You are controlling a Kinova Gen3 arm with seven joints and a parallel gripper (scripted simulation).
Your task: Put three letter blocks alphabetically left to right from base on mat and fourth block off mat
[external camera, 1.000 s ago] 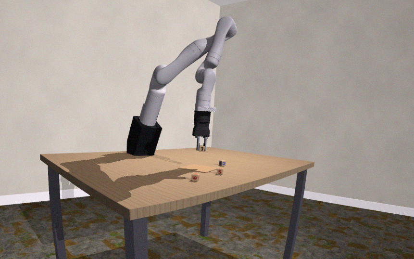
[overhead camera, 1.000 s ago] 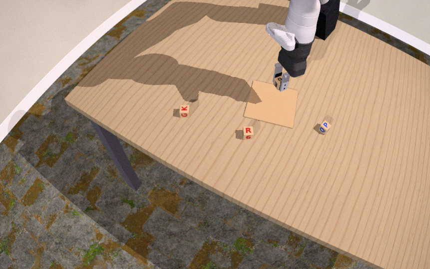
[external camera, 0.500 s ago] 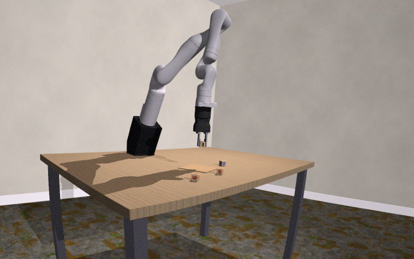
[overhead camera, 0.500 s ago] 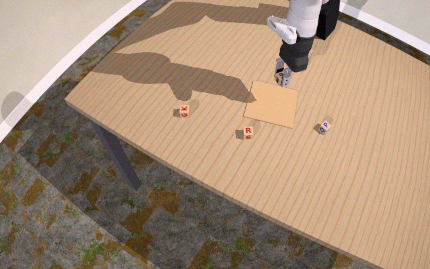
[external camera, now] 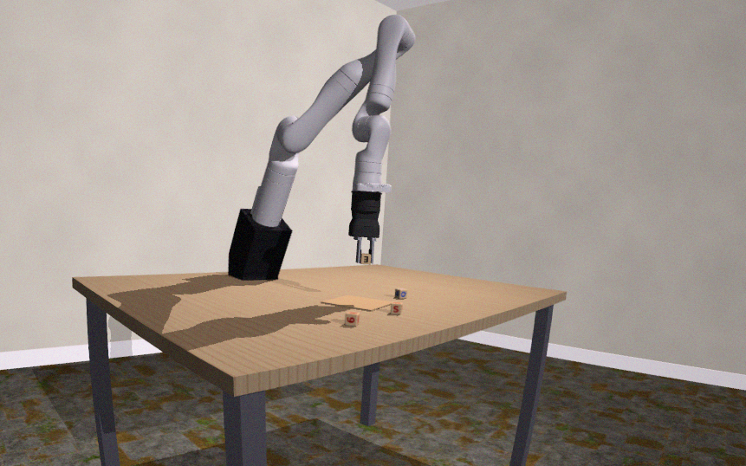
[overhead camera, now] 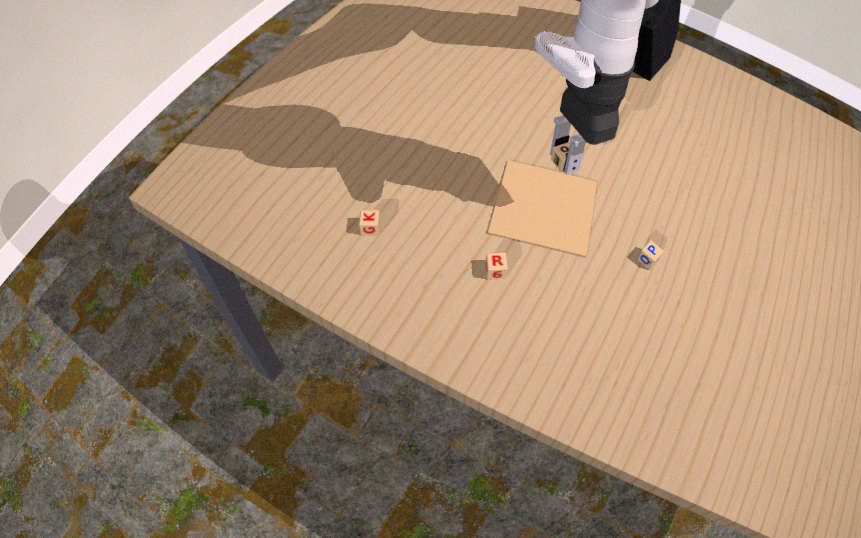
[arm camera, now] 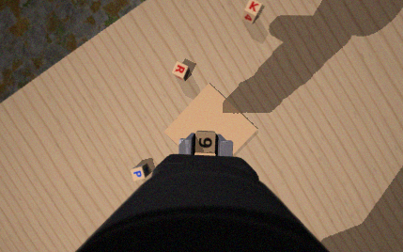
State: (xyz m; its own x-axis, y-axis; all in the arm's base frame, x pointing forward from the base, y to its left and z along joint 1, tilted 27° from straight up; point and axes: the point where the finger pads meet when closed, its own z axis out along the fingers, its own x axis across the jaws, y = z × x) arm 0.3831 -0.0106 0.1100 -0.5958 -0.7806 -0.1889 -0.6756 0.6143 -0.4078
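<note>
My hand is 1 cm to the left of the tan mat and 12 cm above it. Also, from my hand: block (1 cm below).
</note>
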